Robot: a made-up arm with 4 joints.
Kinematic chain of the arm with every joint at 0, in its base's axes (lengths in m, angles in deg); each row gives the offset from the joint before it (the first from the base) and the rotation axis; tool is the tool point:
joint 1: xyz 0 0 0.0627 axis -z
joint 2: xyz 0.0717 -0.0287 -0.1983 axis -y
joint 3: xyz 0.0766 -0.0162 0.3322 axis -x
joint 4: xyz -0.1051 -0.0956 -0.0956 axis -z
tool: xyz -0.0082 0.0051 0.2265
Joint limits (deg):
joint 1: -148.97..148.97
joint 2: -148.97..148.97
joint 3: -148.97..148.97
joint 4: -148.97..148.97
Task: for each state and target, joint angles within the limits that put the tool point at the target. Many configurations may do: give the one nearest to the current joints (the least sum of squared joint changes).
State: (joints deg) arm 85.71 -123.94 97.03 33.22
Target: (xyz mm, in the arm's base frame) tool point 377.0 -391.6 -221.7
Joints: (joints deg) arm 47.48 -104.32 55.33 28.87
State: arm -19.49 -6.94 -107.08 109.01
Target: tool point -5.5 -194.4 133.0
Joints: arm -0.68 12.17 -75.16 107.96
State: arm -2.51 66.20 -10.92 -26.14
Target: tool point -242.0 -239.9 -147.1
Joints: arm -7.50 85.54 -50.97 -27.03
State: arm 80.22 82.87 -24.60 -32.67
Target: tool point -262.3 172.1 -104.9
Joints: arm 74.16 77.26 -62.34 -33.77
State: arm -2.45 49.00 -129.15 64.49
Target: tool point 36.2 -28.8 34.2
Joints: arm -26.15 8.36 -147.79 69.13
